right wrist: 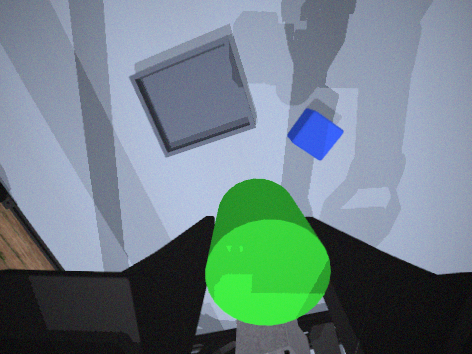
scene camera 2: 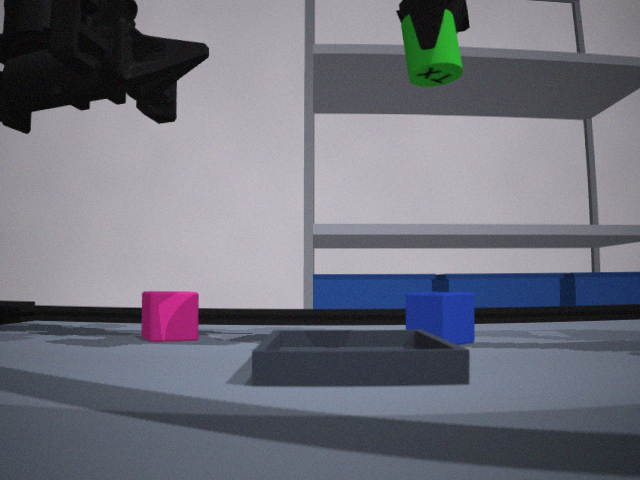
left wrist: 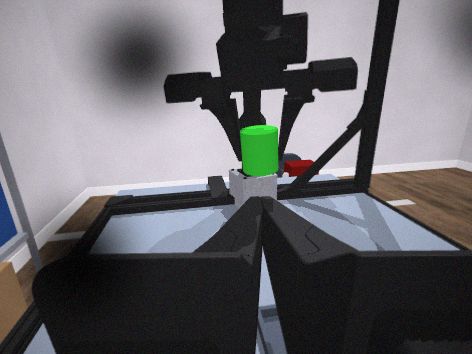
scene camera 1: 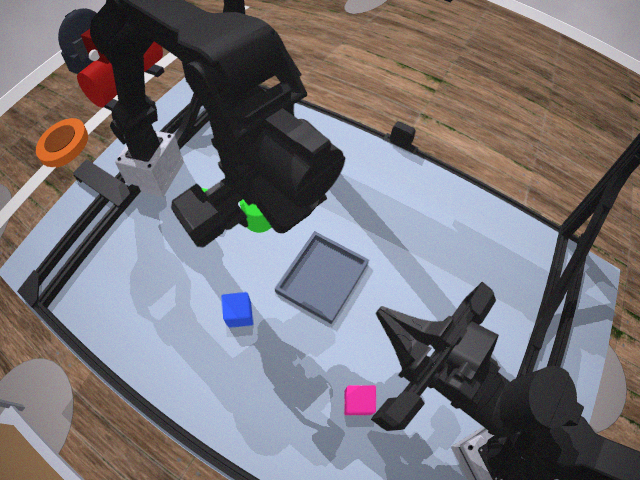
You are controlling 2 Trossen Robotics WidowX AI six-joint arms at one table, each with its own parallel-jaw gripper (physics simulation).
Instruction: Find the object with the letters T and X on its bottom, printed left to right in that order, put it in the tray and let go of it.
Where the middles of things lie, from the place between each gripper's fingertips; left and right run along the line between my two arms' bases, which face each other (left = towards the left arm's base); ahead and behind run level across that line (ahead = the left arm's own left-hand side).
My left gripper is now 19 cm to the left of the green cylinder [scene camera 2: 441, 65], 2 cm above it and 1 cm past it. The rest, counted from my left hand: grey tray [right wrist: 196, 98]: 25 cm below, 14 cm to the right, 8 cm behind.
I see the grey tray 220 mm below my right hand, 70 mm behind it and 60 mm to the left of it. Round my right hand: green cylinder: 10 mm above.
